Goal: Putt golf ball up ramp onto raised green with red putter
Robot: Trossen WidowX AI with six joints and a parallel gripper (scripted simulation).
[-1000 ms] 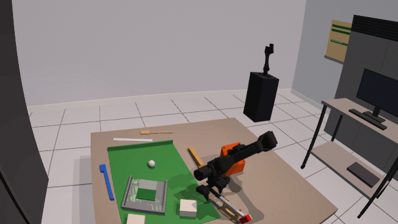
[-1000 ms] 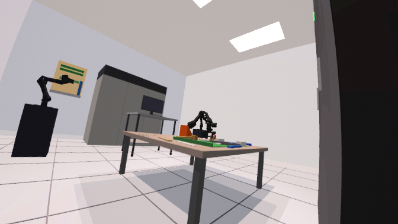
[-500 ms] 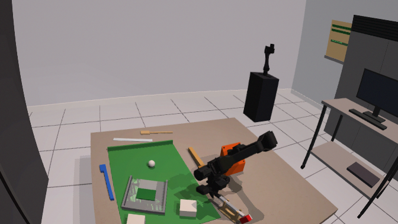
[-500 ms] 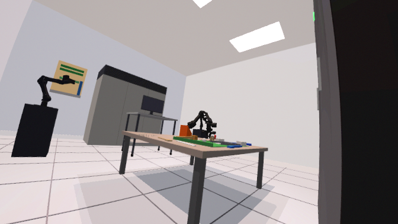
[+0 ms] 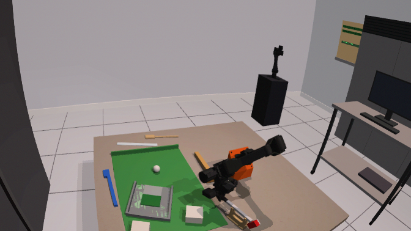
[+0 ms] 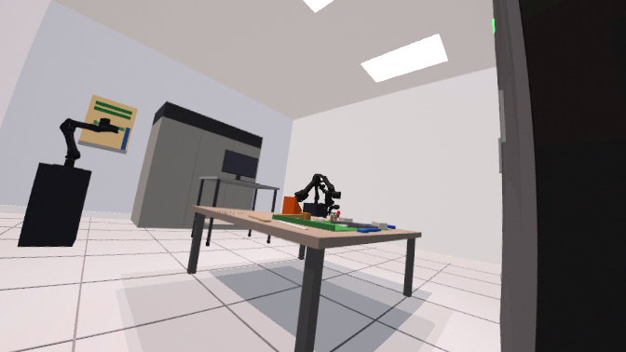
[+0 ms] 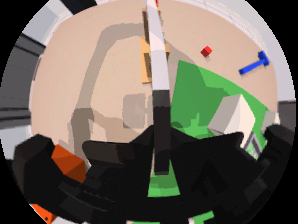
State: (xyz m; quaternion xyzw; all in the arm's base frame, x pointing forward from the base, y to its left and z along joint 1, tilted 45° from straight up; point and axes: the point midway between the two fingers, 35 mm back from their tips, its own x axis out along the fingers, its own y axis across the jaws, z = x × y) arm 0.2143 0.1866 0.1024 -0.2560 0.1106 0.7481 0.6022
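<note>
My gripper tip is 110 mm to the right of the red putter, 30 mm below it and 30 mm past it. The rest, counted from my gripper tip: wooden stand (130 mm to the left, 40 mm behind, 10 mm below); white golf ball (360 mm to the right, 240 mm ahead, 20 mm below); green mat (270 mm ahead, 230 mm to the right, 40 mm below).
</note>
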